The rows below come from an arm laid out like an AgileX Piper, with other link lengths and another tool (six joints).
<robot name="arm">
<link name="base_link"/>
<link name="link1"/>
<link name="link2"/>
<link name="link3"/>
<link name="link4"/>
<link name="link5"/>
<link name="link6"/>
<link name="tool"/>
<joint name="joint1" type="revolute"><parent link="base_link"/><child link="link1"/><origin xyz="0 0 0.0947" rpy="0 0 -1.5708"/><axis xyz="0 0 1"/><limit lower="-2.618" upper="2.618"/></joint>
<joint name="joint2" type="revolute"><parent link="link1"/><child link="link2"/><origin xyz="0 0 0" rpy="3.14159 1.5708 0"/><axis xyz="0 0 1"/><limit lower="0" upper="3.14"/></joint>
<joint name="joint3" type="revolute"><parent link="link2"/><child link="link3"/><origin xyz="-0.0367 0.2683 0" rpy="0 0 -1.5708"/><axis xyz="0 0 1"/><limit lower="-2.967" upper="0"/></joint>
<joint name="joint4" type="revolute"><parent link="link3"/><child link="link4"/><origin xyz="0.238 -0.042 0" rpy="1.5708 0 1.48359"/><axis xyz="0 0 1"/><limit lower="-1.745" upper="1.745"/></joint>
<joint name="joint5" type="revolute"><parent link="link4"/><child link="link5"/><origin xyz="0 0 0" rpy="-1.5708 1.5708 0"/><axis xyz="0 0 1"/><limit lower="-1.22" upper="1.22"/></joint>
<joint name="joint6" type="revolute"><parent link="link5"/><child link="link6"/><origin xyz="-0.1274 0 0" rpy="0 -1.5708 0"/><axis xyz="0 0 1"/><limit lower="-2.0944" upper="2.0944"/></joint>
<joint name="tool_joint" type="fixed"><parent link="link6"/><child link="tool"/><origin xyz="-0.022 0.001 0.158" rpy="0 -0.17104 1.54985"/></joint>
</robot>
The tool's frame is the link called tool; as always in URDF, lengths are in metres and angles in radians.
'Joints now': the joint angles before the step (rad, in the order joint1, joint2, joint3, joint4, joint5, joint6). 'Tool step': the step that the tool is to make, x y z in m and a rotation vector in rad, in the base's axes. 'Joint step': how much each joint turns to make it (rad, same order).
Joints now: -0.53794, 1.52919, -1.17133, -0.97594, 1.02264, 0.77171
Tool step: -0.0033, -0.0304, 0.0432, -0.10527, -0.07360, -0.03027
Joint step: -0.06371, -0.00002, -0.08117, -0.06829, -0.03803, 0.02431
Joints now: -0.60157, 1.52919, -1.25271, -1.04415, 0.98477, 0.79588
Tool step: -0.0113, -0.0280, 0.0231, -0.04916, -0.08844, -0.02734
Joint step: -0.10241, -0.00017, -0.05190, -0.00005, -0.09017, 0.00396
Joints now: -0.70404, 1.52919, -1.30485, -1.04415, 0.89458, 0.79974
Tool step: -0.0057, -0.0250, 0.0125, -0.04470, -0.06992, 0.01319
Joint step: -0.09796, 0.00181, -0.00969, -0.00691, -0.13398, 0.01067
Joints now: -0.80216, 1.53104, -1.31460, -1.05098, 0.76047, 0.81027
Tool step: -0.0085, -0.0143, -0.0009, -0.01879, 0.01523, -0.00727
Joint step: -0.04412, 0.02220, -0.00001, -0.03603, -0.04139, 0.00970
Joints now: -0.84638, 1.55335, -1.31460, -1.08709, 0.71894, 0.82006
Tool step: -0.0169, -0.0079, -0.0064, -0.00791, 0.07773, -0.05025
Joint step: -0.00670, 0.03723, -0.00045, -0.07211, 0.05211, 0.02282
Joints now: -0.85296, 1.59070, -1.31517, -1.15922, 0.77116, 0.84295
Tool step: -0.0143, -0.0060, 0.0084, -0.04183, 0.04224, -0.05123
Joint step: -0.00016, 0.02133, -0.00667, -0.08676, 0.05089, 0.05500
